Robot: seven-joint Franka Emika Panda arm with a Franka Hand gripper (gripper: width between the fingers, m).
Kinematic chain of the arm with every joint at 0, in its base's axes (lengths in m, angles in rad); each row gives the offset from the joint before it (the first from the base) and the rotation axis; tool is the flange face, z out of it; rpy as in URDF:
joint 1: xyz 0 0 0.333 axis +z
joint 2: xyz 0 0 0 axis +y
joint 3: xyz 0 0 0.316 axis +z
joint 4: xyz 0.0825 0 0 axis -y
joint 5: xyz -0.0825 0 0.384 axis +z
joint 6: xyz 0 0 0 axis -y
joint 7: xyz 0.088 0 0 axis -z
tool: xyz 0 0 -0.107 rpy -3.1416 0 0
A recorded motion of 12 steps. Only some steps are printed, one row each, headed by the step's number.
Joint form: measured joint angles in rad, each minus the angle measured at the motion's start. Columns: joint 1, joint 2, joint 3, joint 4, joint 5, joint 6, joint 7.
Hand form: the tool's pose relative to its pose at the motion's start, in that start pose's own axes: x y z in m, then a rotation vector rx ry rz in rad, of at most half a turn. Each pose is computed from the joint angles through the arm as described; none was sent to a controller.
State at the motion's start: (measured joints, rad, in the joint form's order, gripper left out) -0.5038 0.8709 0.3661 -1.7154 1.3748 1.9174 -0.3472
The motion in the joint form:
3: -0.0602 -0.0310 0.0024 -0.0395 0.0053 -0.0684 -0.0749
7: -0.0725 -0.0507 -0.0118 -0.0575 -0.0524 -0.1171 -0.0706
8: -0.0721 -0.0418 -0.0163 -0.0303 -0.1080 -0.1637 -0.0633
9: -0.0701 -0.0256 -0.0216 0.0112 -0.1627 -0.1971 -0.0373
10: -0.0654 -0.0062 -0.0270 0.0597 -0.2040 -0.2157 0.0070
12: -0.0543 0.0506 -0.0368 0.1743 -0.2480 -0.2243 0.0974
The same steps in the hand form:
3: -0.0084 -0.0038 -0.0285 0.0508 -0.0187 -0.0615
7: -0.0163 -0.0012 -0.0392 0.0142 -0.0623 -0.0705
8: -0.0170 -0.0049 -0.0403 -0.0152 -0.1150 -0.0918
9: -0.0133 -0.0100 -0.0433 -0.0501 -0.1513 -0.0988
10: -0.0067 -0.0168 -0.0466 -0.0814 -0.1671 -0.0876
12: 0.0146 -0.0301 -0.0541 -0.1143 -0.1553 -0.0560

